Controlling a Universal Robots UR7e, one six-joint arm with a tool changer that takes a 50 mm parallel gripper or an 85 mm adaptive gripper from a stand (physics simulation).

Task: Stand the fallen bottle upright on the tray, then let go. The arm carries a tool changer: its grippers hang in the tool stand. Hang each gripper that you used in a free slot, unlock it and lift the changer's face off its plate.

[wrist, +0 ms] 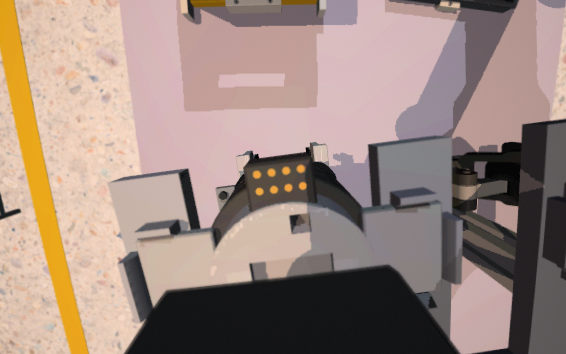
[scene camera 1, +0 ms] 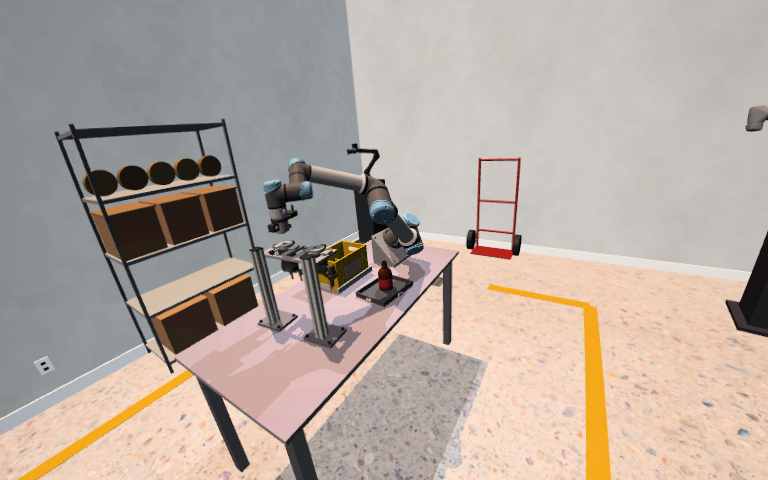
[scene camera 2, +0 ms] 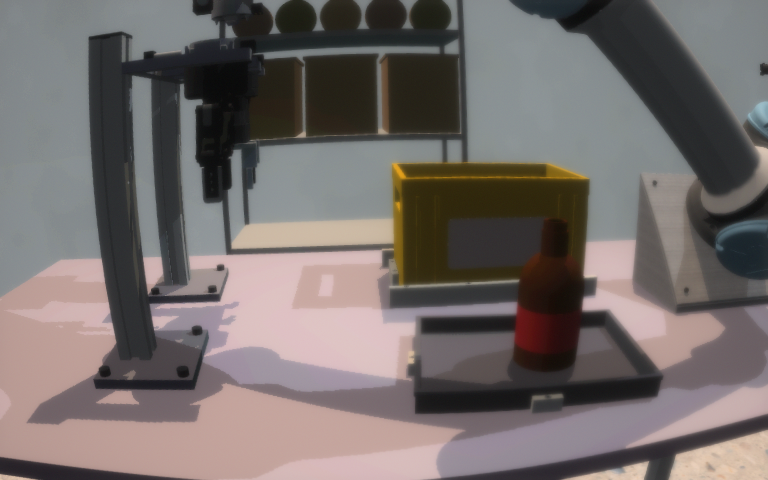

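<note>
The brown bottle with a red band stands upright on the dark tray, with no gripper near it. My gripper hangs in the tool stand; its pale fingertips are apart, with nothing between them. Its round tool plate with orange contacts lies bare in the wrist view. The changer's face on the arm is above the plate, with a gap between them. A second gripper hangs in the neighbouring slot, nearer scene camera 2.
A yellow crate stands in a grey holder behind the tray. The stand's two posts rise from bolted base plates on the pink table. A shelf unit with boxes stands by the wall, and a red hand truck stands farther back.
</note>
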